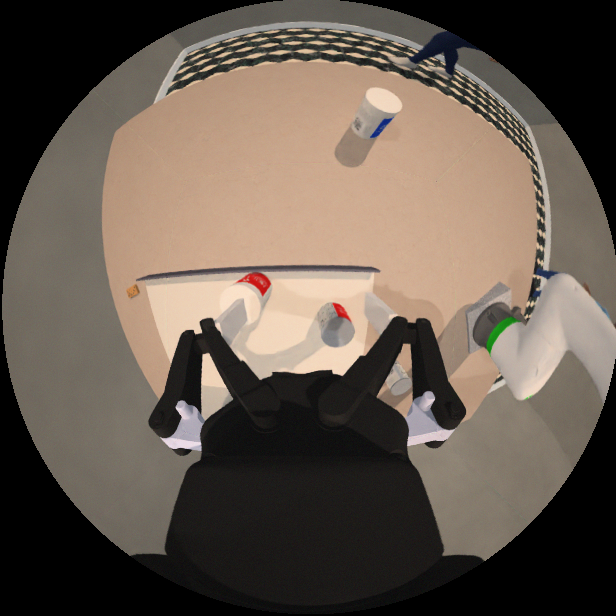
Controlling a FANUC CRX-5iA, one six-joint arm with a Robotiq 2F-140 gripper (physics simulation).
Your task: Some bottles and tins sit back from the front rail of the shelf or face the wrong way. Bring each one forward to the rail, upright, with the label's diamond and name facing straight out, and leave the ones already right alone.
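Observation:
My gripper (302, 422) is open wide and empty, hovering over the front of a cream shelf board (258, 327). The board's dark rail (258, 270) runs along its far edge. A white bottle with a red label (248, 294) stands close to the rail on the left. A grey tin with a red label (336, 325) stands further back from the rail, near the middle. A third pale grey bottle (390, 344) stands on the right, partly hidden behind my right finger. A white tin with a blue label (376, 113) stands far off on the tan table, away from the shelf.
The robot's base plate (488, 318) and white arm (551, 339) are to the right of the shelf. A small brown block (132, 291) lies left of the rail. A patterned strip (344, 45) borders the table's far and right edges, with a dark blue object (442, 51) on it.

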